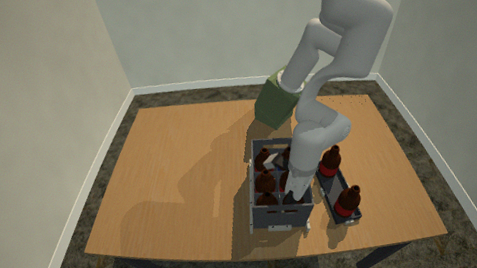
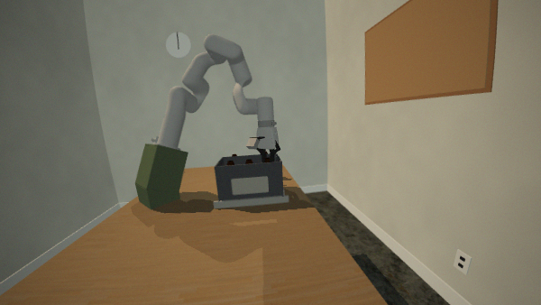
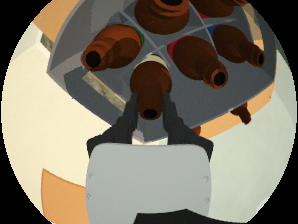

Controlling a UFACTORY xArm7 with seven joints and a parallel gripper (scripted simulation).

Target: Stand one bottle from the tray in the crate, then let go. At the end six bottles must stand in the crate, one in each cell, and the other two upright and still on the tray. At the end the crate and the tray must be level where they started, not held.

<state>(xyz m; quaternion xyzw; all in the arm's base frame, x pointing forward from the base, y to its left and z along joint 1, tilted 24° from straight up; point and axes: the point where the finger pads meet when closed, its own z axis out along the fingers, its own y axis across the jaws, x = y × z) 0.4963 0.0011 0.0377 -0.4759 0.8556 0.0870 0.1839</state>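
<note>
The bottle lies 70 mm below my hand. The rest, counted from my hand: grey crate: 80 mm behind, 50 mm to the right, 80 mm below; then narrow tray: 110 mm behind, 180 mm to the left, 150 mm below.
</note>
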